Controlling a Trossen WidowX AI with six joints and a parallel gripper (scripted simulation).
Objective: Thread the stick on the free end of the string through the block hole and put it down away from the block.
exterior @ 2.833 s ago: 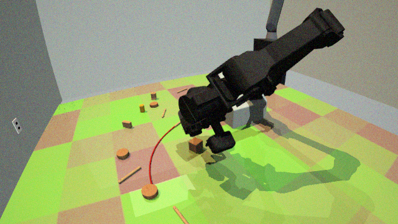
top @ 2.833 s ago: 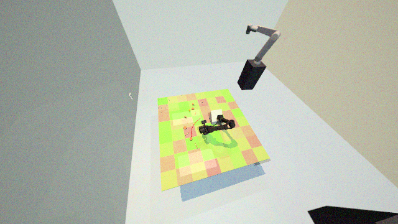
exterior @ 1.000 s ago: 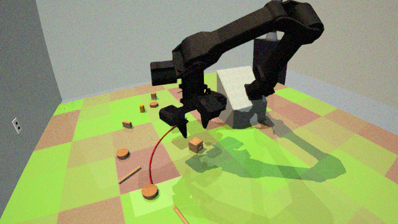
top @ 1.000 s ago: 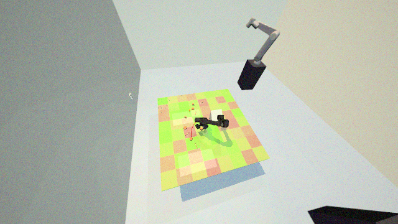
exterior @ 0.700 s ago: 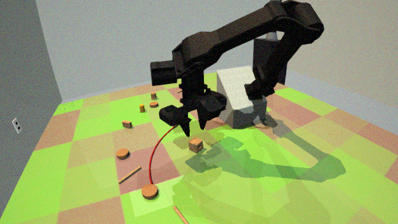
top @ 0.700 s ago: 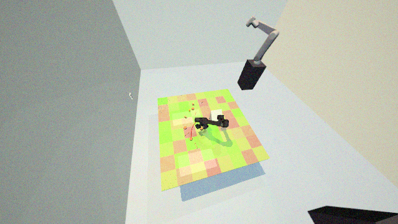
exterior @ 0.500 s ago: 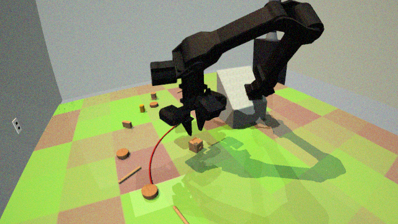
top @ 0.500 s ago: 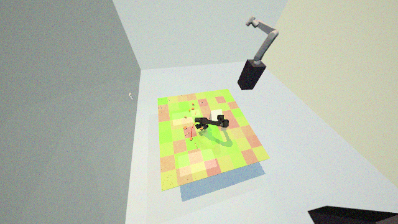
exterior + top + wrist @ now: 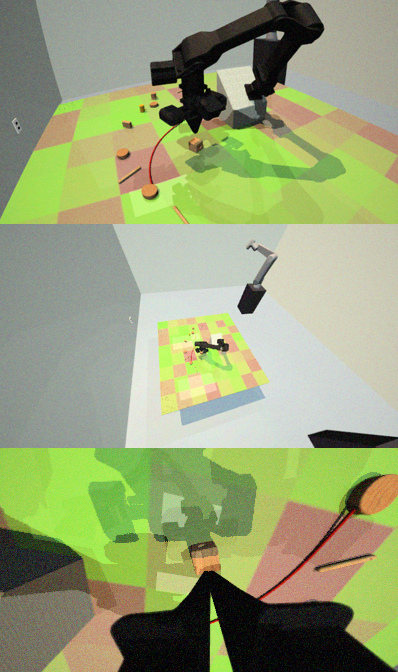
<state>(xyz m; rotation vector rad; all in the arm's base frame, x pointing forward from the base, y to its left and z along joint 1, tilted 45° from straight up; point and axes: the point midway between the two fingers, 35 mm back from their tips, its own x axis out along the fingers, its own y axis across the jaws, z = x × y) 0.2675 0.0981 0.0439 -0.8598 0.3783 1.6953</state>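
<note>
Right now the thin wooden stick is 1 cm ahead of my gripper tip, 17 cm to the right of it and 6 cm below it. The rest, counted from my gripper tip: round wooden button: 16 cm ahead, 12 cm to the left, 5 cm below; then small block: 20 cm ahead, 23 cm to the right, 5 cm below.
</note>
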